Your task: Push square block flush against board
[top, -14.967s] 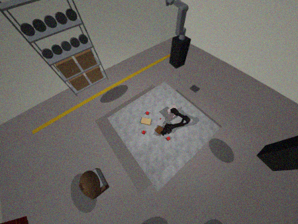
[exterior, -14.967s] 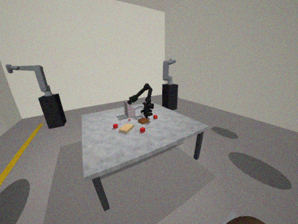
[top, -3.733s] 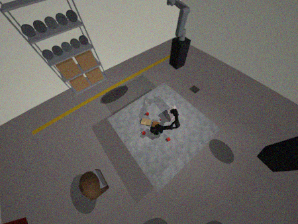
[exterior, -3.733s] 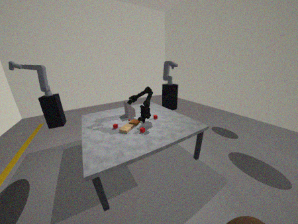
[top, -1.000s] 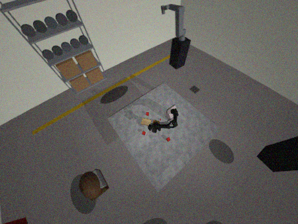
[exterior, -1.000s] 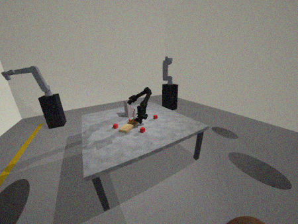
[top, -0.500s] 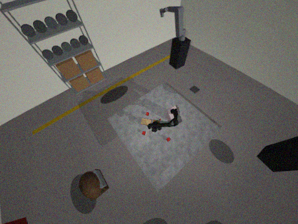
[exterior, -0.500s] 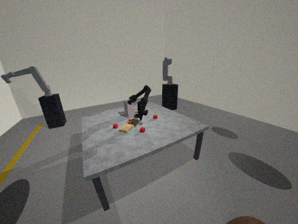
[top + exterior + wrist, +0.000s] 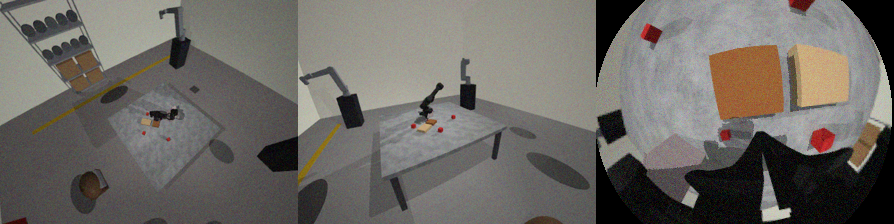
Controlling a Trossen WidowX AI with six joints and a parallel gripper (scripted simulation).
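Right now my gripper tip is 40 mm short of the square block, 50 mm to the right of it and 50 mm above it. Round my gripper tip: tan board: 150 mm ahead, 70 mm to the right, 50 mm below.
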